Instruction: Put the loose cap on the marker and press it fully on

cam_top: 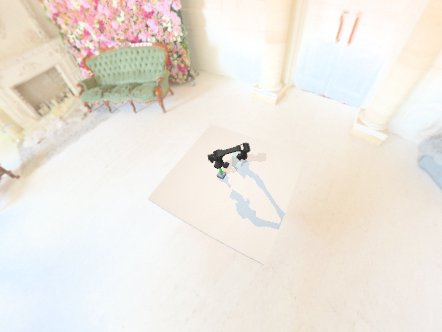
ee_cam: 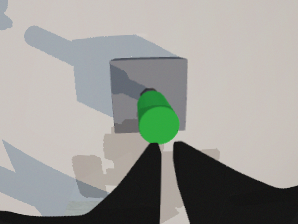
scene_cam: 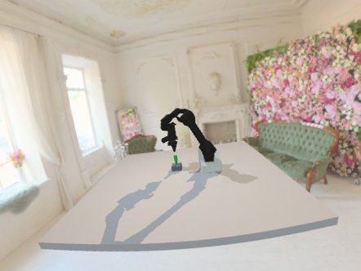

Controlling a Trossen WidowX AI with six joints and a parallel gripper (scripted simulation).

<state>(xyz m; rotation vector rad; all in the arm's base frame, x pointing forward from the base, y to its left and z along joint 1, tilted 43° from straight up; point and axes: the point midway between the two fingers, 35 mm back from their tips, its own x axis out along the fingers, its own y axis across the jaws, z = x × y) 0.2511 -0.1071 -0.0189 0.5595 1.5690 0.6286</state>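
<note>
My gripper tip is now 50 mm above the green marker cap.
</note>
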